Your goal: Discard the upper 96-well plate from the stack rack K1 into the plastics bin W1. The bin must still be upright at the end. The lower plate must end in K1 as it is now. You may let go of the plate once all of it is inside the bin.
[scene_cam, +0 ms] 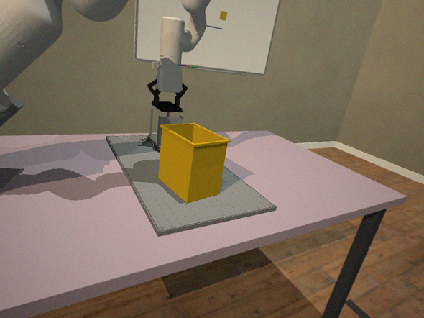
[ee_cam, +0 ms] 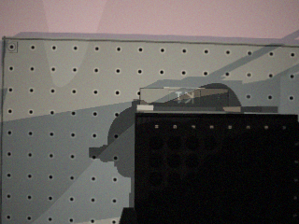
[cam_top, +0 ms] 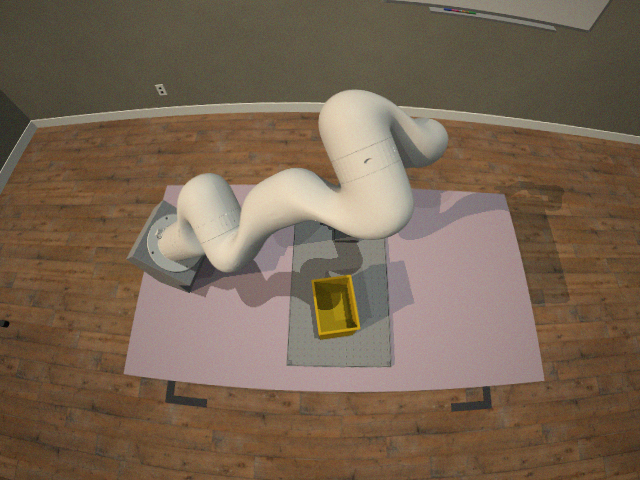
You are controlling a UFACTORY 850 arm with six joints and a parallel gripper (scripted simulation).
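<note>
Right now my hand is 370 mm to the left of the yellow plastics bin W1 and 90 mm above it. The rest, counted from my hand: light plate: 160 mm below; then black 96-well plate: 10 mm below.
</note>
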